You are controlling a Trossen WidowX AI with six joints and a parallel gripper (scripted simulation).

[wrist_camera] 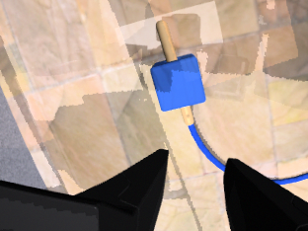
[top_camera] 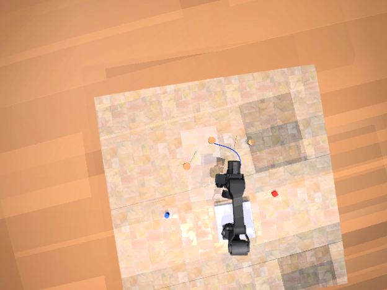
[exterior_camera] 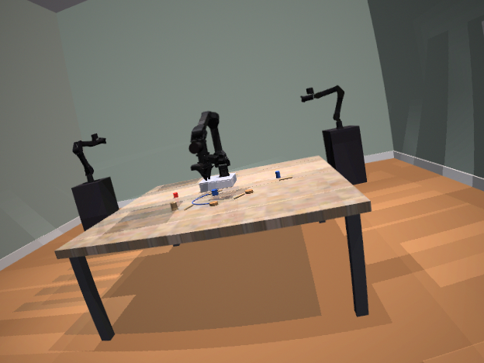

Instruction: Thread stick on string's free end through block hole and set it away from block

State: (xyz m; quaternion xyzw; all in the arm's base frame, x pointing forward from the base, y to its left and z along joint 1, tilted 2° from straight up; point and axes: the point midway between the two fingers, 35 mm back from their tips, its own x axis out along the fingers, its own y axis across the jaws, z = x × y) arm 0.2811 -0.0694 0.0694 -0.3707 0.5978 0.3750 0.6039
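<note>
The blue cube is 70 mm below my gripper tip and 20 mm to the left of it. From my gripper tip the other things lie so: thin wooden stick: 70 mm below, 10 mm to the left; red cube: 240 mm to the right, 160 mm behind, 70 mm below; wooden block: 170 mm to the right, 150 mm ahead, 70 mm below.
</note>
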